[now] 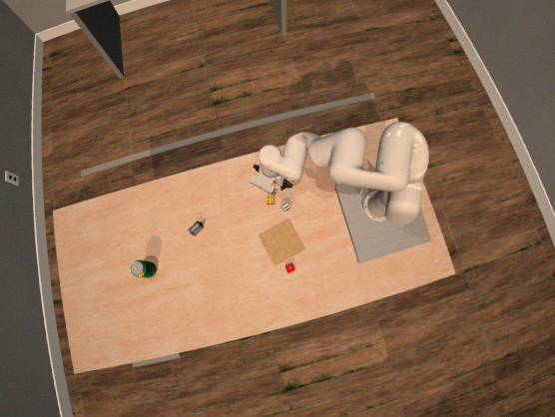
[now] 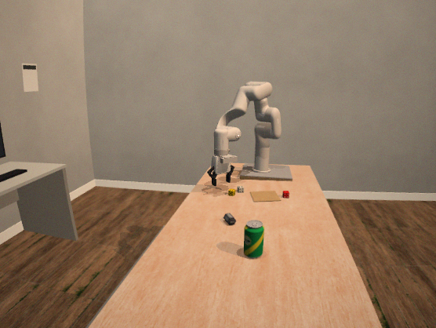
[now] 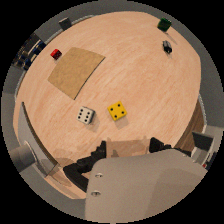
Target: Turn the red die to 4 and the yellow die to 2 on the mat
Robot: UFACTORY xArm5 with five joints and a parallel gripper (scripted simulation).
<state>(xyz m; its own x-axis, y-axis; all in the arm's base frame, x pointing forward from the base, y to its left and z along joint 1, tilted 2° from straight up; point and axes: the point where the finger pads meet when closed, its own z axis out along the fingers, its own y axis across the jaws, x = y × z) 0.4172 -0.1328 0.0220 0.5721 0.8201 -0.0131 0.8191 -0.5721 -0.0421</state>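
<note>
Now: hand 100 mm to the right of the white die, 40 mm past it and 40 mm above it. From my hand the other things lie so: brown mat 240 mm to the left, 60 mm below, 10 mm behind; yellow die 70 mm to the left, 40 mm below, 20 mm ahead; red die 350 mm to the left, 40 mm below, 30 mm behind.
</note>
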